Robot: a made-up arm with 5 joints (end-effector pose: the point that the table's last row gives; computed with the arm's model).
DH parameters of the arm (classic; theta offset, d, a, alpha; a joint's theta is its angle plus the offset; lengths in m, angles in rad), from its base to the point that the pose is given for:
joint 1: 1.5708 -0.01 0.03 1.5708
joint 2: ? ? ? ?
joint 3: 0 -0.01 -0.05 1.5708
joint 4: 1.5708 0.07 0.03 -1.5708
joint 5: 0.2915 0 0.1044 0
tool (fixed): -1.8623 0.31 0 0
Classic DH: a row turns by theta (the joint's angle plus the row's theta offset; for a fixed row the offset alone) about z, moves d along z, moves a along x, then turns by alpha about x.
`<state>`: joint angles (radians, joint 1 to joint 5).
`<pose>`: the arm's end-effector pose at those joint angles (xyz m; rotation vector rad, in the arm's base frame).
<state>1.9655 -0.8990 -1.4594 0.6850 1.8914</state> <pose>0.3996 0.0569 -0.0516 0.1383 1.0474 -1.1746</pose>
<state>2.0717 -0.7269 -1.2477 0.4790 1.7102</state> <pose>0.3196 0.0151 -0.1188 0.0287 1.1543 -1.5511</pose>
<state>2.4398 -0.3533 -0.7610 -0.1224 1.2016</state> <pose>0.0466 -0.0969 -0.1621 -0.0971 1.1549 -2.3341</pose>
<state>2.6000 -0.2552 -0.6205 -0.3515 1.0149</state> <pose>-0.0382 -0.1447 -0.1704 -0.0489 1.1655 -2.4808</pose>
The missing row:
joint 2: -1.5708 0.17 0.37 -1.5708
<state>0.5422 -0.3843 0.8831 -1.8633 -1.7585</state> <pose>0.1483 0.1795 -0.6268 -1.5115 -1.4979 0.0318</pose>
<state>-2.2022 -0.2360 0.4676 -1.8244 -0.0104</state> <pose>0.0460 -0.2036 -0.5815 -0.6074 2.0916 -0.9575</pose>
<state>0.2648 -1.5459 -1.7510 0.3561 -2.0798</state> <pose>-0.1300 -0.2788 0.0945 0.5789 -1.0734 -0.0707</pose>
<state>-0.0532 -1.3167 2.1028 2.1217 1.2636</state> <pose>0.0962 -0.3362 0.1967 0.1577 -0.4621 -0.9353</pose>
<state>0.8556 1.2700 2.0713 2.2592 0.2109</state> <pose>-0.1358 0.2688 -0.4291 0.6849 2.5573 -1.1714</pose>
